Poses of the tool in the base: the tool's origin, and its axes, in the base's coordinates. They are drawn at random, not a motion.
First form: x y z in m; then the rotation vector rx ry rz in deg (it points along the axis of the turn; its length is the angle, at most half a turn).
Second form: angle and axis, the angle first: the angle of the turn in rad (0 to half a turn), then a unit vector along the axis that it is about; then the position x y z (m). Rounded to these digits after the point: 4 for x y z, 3 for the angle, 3 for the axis.
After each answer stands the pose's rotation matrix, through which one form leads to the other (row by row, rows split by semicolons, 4 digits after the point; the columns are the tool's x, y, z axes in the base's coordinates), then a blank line. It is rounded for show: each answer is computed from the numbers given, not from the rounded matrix.
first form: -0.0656 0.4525 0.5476 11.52 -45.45 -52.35
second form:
1.227 0.164 -0.647 -0.745 -0.0656 0.4525 0.5476
0.3553 0.6310 -0.6897; -0.7714 0.6146 0.1649; 0.5279 0.4735 0.7051

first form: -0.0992 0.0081 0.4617 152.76 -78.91 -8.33
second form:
3.004 0.887 -0.458 -0.048 -0.0992 0.0081 0.4617
0.5770 -0.8032 -0.1482; -0.8164 -0.5723 -0.0772; -0.0228 0.1655 -0.9859

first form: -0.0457 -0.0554 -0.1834 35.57 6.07 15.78
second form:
0.687 0.903 0.154 0.401 -0.0457 -0.0554 -0.1834
0.9581 -0.2226 0.1800; 0.2858 0.7783 -0.5590; -0.0156 0.5871 0.8094

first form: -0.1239 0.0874 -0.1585 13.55 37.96 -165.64
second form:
2.975 0.079 0.223 -0.972 -0.1239 0.0874 -0.1585
-0.9737 0.1960 -0.1165; -0.1257 -0.8877 -0.4429; -0.1903 -0.4166 0.8890

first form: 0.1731 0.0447 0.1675 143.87 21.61 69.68
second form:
2.815 0.892 0.134 0.432 0.1731 0.0447 0.1675
0.6017 0.0942 0.7931; 0.3711 -0.9123 -0.1731; 0.7073 0.3985 -0.5839

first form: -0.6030 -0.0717 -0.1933 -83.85 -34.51 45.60
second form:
1.771 -0.826 -0.340 0.449 -0.6030 -0.0717 -0.1933
0.6193 -0.1034 -0.7783; 0.7772 -0.0606 0.6264; -0.1119 -0.9928 0.0428

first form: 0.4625 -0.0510 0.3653 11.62 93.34 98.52
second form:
2.377 0.085 0.685 0.723 0.4625 -0.0510 0.3653
-0.7094 -0.3999 0.5804; 0.6012 0.0867 0.7944; -0.3680 0.9125 0.1789

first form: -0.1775 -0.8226 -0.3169 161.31 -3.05 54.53
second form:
2.972 0.947 -0.018 0.320 -0.1775 -0.8226 -0.3169
0.7958 -0.0876 0.5992; 0.0202 -0.9851 -0.1709; 0.6052 0.1481 -0.7821

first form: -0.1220 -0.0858 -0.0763 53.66 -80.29 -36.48
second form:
1.802 0.520 -0.778 -0.353 -0.1220 -0.0858 -0.0763
0.1032 -0.1528 -0.9829; -0.8408 0.5145 -0.1682; 0.5314 0.8438 -0.0754

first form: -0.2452 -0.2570 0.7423 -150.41 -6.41 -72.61
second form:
2.917 -0.900 -0.038 -0.434 -0.2452 -0.2570 0.7423
0.6244 0.1648 0.7635; -0.0285 -0.9720 0.2332; 0.7806 -0.1674 -0.6022

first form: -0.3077 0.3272 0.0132 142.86 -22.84 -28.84
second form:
2.575 0.968 -0.155 -0.195 -0.3077 0.3272 0.0132
0.8853 -0.1714 -0.4322; -0.3814 -0.7994 -0.4642; -0.2659 0.5758 -0.7731

